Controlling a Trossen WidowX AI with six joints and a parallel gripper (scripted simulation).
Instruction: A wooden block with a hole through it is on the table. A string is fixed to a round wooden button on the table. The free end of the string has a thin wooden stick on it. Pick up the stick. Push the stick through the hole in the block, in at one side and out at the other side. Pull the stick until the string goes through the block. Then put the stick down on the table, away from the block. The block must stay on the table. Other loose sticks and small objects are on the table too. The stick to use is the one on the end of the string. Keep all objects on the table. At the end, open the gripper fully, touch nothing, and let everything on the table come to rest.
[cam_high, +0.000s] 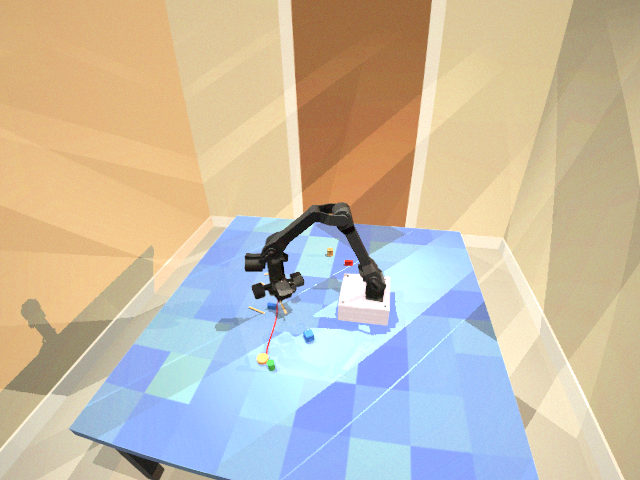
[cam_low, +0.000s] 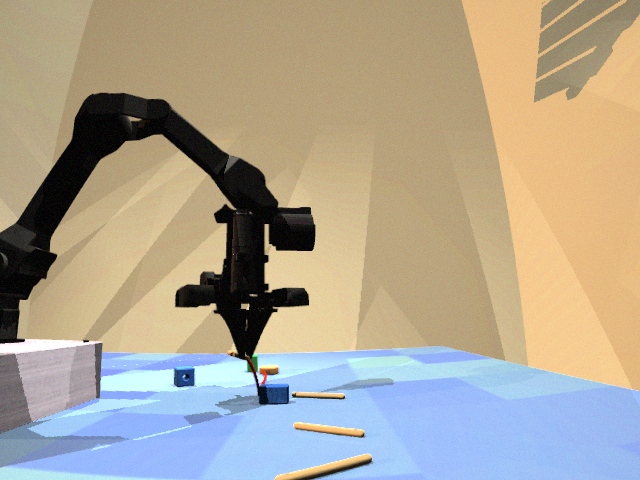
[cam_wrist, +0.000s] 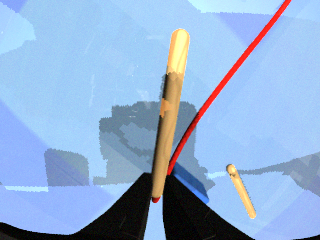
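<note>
Right now my gripper tip is 4 cm short of the blue brick, 1 cm to the left of it and 5 cm above it. Round my gripper tip: green cylinder 6 cm behind, 24 cm to the left, 4 cm below; then round button 2 cm behind, 22 cm to the left, 5 cm below; then thin wooden stick 1 cm behind, 1 cm to the left.
</note>
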